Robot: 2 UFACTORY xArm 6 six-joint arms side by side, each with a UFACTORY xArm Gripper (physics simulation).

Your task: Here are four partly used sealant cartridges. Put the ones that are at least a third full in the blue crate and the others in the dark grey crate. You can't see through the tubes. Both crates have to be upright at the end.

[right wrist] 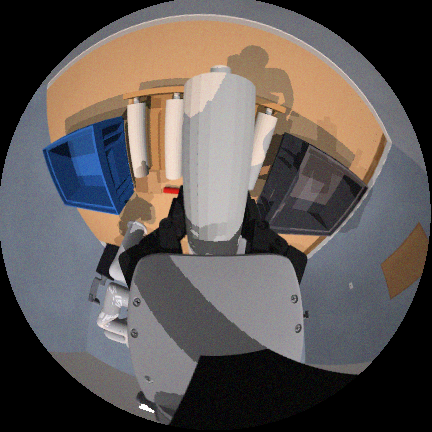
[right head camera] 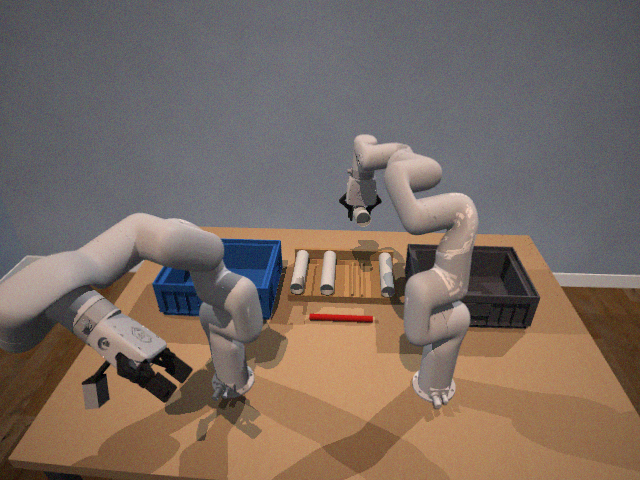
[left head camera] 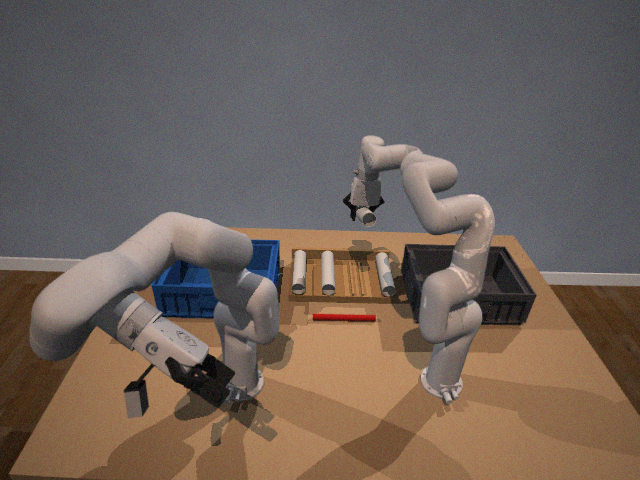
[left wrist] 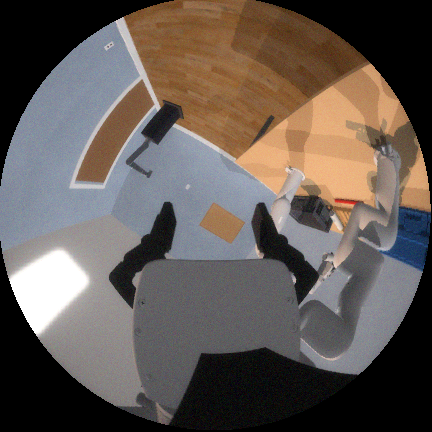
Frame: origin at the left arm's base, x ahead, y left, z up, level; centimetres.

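Where they show: left gripper, fingertip midpoint: [right head camera: 180, 385] [left head camera: 227, 389] [left wrist: 213, 211]; right gripper, fingertip midpoint: [right wrist: 213, 195]; left arm's base at its link origin: [right wrist: 137, 227] [right head camera: 233, 380] [left head camera: 242, 383] [left wrist: 386, 159]; right arm's base at its link origin: [right wrist: 243, 238] [right head camera: 433, 385] [left head camera: 441, 382] [left wrist: 296, 173].
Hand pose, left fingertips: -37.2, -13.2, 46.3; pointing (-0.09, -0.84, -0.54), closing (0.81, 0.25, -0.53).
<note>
Each offset is from my left fingertips to the top centre of the thing, as dx, dy, dz.
My right gripper [left head camera: 364, 212] [right head camera: 360, 212] is shut on a white cartridge [right wrist: 218, 150], held in the air above the back of the wooden tray [left head camera: 343, 299] [right head camera: 341, 298]. Three white cartridges lie in the tray: one {+88.6, +7.8, -37.8} [left head camera: 299, 272] [right head camera: 299, 272] [right wrist: 138, 135] at the left, one {+90.8, -2.9, -37.8} [left head camera: 327, 272] [right head camera: 328, 272] [right wrist: 174, 140] beside it, one {+94.9, -24.6, -37.8} [left head camera: 385, 273] [right head camera: 386, 273] [right wrist: 264, 145] at the right end. The blue crate {+75.6, +33.8, -31.6} [left head camera: 188, 304] [right head camera: 178, 303] [right wrist: 90, 162] and the dark grey crate {+92.4, -53.6, -31.6} [left head camera: 501, 310] [right head camera: 504, 312] [right wrist: 312, 192] stand upright. My left gripper [right head camera: 175, 382] [left wrist: 213, 211] is open and empty.
A red rod {+71.2, -12.3, -44.1} [left head camera: 344, 317] [right head camera: 341, 318] [right wrist: 171, 190] lies on the table in front of the tray. The left arm's forearm partly hides the blue crate in both head views. The right arm stands in front of the dark grey crate.
</note>
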